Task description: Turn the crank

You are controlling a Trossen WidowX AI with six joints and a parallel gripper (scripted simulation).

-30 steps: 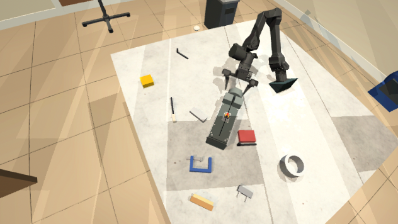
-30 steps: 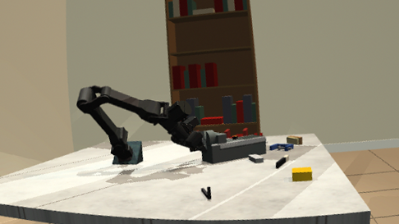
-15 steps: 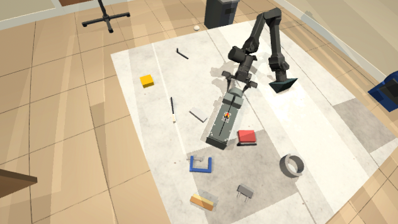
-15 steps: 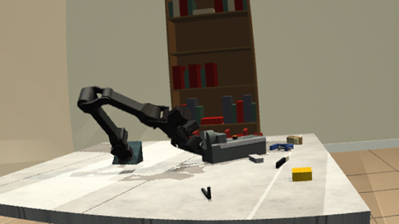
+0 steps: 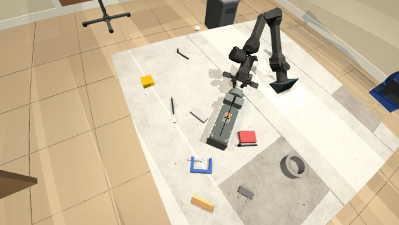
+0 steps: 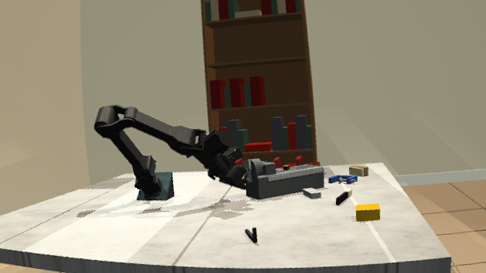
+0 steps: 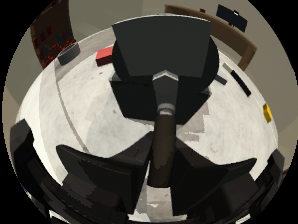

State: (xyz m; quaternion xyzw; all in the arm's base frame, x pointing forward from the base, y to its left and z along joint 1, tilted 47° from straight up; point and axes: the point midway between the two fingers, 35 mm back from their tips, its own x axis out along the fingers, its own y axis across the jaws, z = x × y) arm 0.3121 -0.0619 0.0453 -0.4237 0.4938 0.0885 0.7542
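The crank handle is 10 mm behind my gripper tip, 10 mm to the right of it and 20 mm above it. Round my gripper tip: grey block (210 mm ahead, 10 mm to the right, 30 mm below); red pointer (130 mm ahead, 90 mm to the left, 50 mm above); red block (80 mm ahead, 210 mm to the left, 20 mm below).
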